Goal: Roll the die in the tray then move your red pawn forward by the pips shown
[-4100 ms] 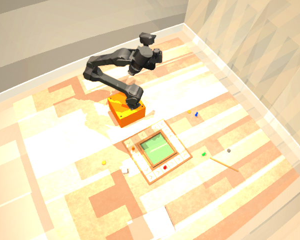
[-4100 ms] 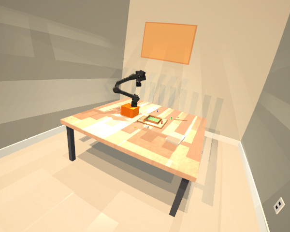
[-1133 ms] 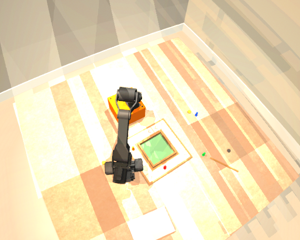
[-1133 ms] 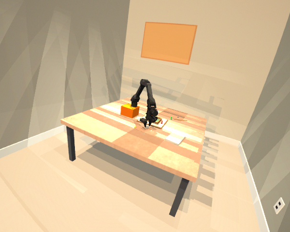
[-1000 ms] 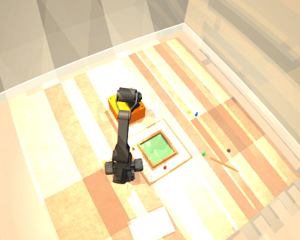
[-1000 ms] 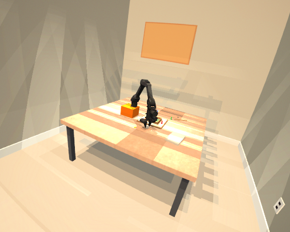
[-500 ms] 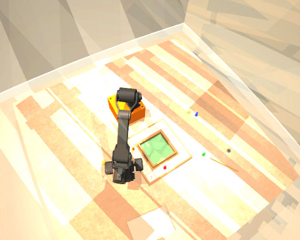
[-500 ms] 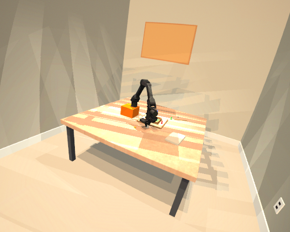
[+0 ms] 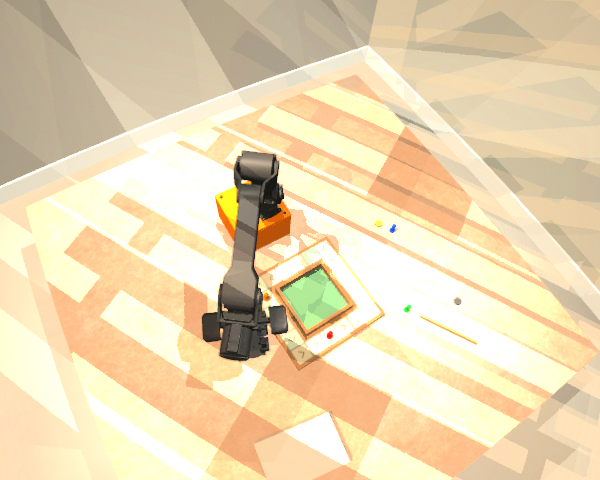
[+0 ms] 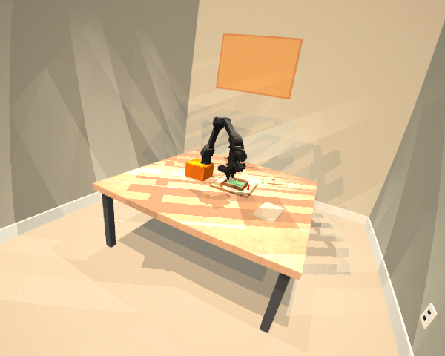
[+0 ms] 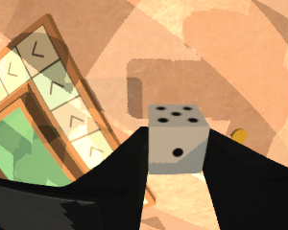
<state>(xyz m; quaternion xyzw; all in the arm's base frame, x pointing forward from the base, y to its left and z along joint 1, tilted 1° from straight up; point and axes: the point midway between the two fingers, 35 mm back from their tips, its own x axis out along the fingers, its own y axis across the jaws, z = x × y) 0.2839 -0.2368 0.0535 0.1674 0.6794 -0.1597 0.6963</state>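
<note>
My gripper tip is now 90 mm short of the red pawn, 190 mm to the right of it and 100 mm above it. Also, from my gripper tip: white die (right at my gripper tip); orange pawn (90 mm behind, 110 mm to the left, 100 mm below); green tray (20 mm behind, 220 mm to the left, 120 mm below).
</note>
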